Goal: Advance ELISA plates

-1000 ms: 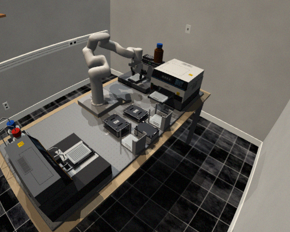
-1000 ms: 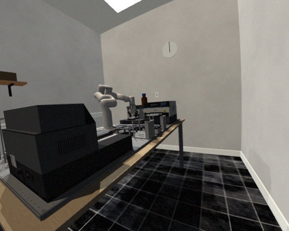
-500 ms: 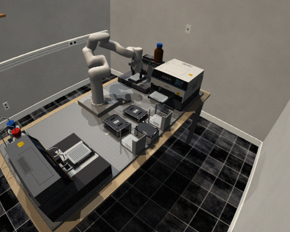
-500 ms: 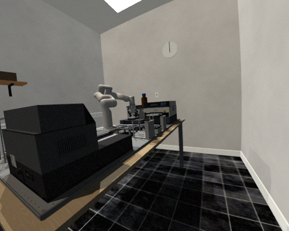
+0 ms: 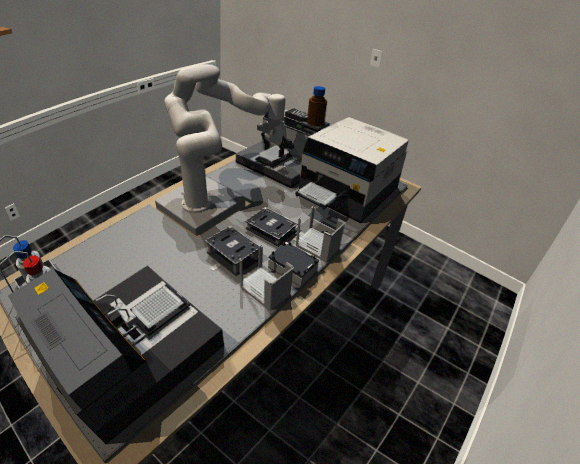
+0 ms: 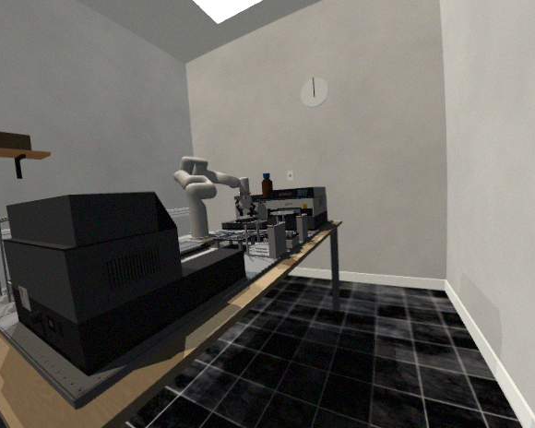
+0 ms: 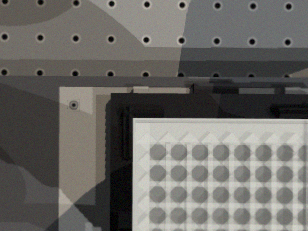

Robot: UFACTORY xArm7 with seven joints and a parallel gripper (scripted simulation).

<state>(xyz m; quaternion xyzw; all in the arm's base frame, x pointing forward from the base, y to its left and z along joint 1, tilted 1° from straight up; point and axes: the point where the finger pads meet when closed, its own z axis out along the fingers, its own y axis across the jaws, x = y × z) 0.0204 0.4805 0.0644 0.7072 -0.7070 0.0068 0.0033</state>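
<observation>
The dispenser tray lies 3 cm below my hand. From my hand the other things lie so: brown bottle 19 cm above, 18 cm to the left, 11 cm ahead; N6 label 30 cm ahead, 29 cm to the right, 9 cm below; dispenser 18 cm to the left.
</observation>
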